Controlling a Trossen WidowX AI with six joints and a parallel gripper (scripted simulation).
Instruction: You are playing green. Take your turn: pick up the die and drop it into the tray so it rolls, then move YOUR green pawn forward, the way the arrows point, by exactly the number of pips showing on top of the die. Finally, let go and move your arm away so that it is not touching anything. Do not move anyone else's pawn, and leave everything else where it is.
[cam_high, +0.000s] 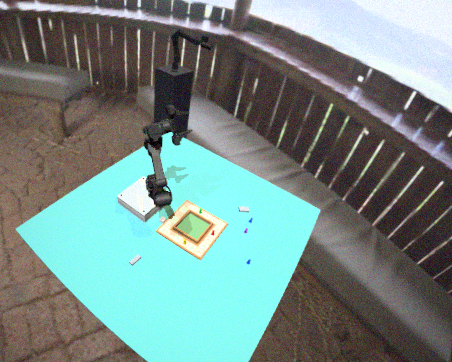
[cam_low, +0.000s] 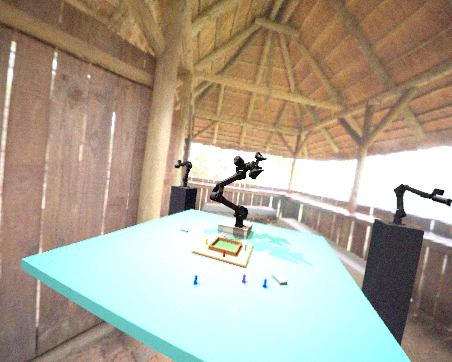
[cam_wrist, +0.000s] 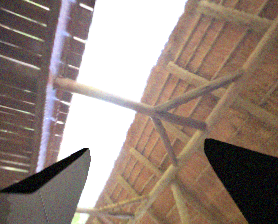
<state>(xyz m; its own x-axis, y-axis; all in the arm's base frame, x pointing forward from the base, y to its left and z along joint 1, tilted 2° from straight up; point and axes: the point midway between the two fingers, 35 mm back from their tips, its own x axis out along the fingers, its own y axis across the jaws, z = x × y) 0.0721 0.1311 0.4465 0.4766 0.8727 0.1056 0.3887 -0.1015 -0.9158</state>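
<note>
My gripper tip is 4 cm short of the white die, 21 cm to the left of it and 51 cm above it. From my gripper tip the other things lie so: red pawn (30 cm ahead, 9 cm to the right, 50 cm below); then green felt tray (19 cm ahead, 13 cm to the right, 52 cm below); then green pawn (15 cm ahead, 2 cm to the right, 50 cm below).
</note>
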